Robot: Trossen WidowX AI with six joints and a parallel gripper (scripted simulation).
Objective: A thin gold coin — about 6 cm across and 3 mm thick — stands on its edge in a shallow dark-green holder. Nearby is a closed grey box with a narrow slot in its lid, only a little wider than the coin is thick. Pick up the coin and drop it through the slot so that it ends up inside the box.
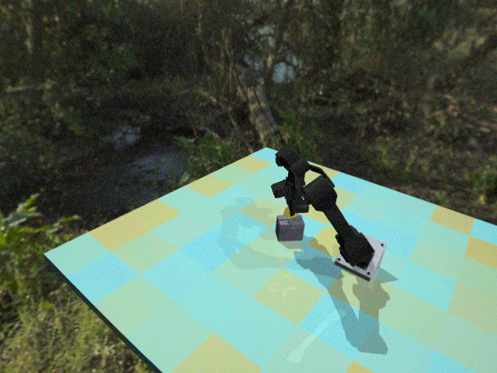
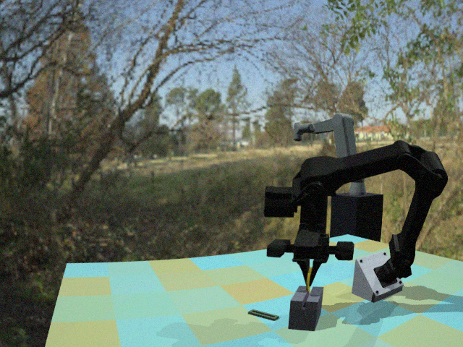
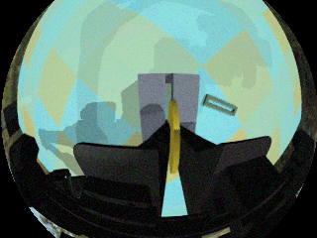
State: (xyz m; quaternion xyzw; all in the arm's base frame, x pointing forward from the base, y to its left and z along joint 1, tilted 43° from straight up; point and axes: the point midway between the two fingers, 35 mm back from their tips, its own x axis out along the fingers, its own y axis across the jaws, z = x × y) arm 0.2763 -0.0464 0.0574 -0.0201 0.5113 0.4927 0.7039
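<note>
The coin lies 2 cm above my gripper tip.
</note>
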